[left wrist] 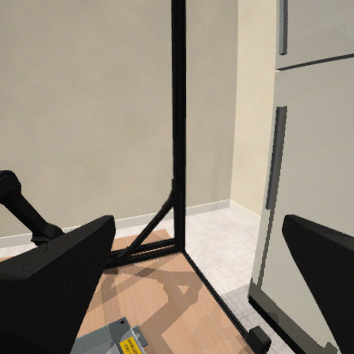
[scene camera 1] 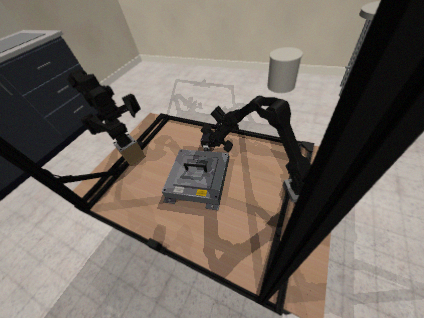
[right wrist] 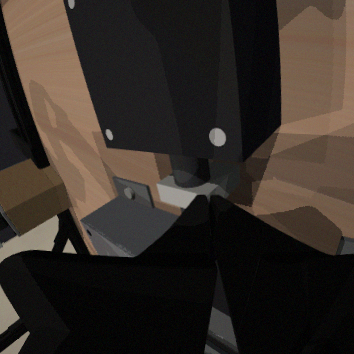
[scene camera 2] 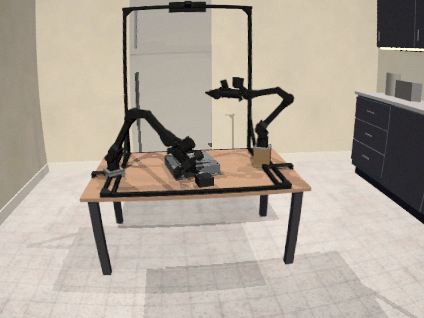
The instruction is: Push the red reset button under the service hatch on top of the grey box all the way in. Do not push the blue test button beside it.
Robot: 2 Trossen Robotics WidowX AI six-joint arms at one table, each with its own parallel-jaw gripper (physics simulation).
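Note:
The grey box [scene camera 1: 190, 195] [scene camera 2: 212, 166] [left wrist: 101, 342] [right wrist: 127, 225] sits on the table. A square hatch [scene camera 1: 192, 177] with a black handle [scene camera 1: 195, 166] covers the middle of its top. The red and blue buttons do not show in any view. My right gripper [scene camera 1: 210, 143] [right wrist: 206, 203] is shut with nothing between its fingers. In the right wrist view, its tips overlap the light collar [right wrist: 177, 194] at the box's edge; whether they touch it I cannot tell. My left gripper [scene camera 2: 208, 93] [left wrist: 199, 223] is open and empty, high above the table, away from the box.
A black block [scene camera 2: 204, 179] [right wrist: 170, 85] stands beside the grey box, joined to it through the collar. A brown block [scene camera 1: 132, 153] [scene camera 2: 261, 156] [right wrist: 32, 192] is at the left arm's base. Black frame bars edge the table [scene camera 1: 240, 240].

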